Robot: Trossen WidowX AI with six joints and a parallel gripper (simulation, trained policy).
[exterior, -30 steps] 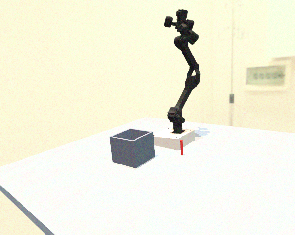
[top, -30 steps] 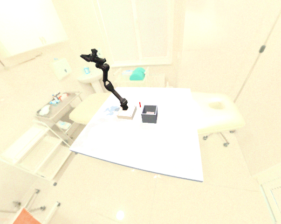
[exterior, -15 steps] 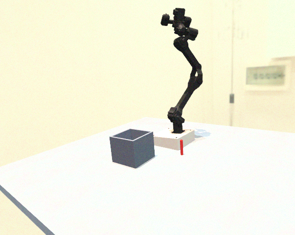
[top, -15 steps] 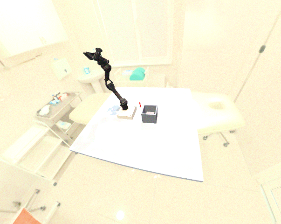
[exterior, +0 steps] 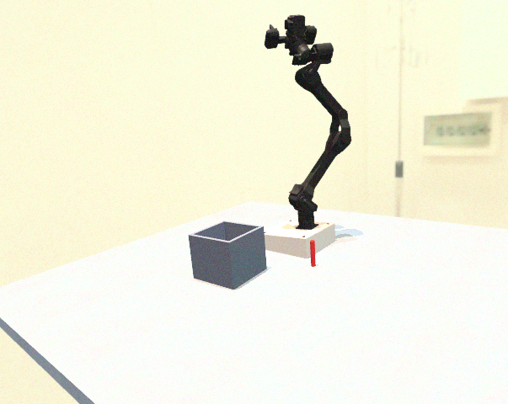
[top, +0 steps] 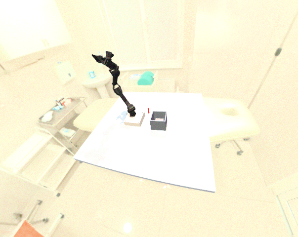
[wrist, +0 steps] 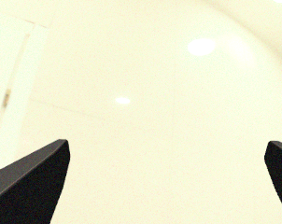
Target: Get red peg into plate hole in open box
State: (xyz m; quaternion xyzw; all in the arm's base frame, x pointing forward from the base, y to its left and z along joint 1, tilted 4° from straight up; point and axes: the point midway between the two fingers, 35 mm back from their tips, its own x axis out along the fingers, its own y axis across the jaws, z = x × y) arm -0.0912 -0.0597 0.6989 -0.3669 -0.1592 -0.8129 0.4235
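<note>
Now: the red peg 74 cm below my gripper tip, 29 cm ahead of it and 23 cm to the left of it.
</note>
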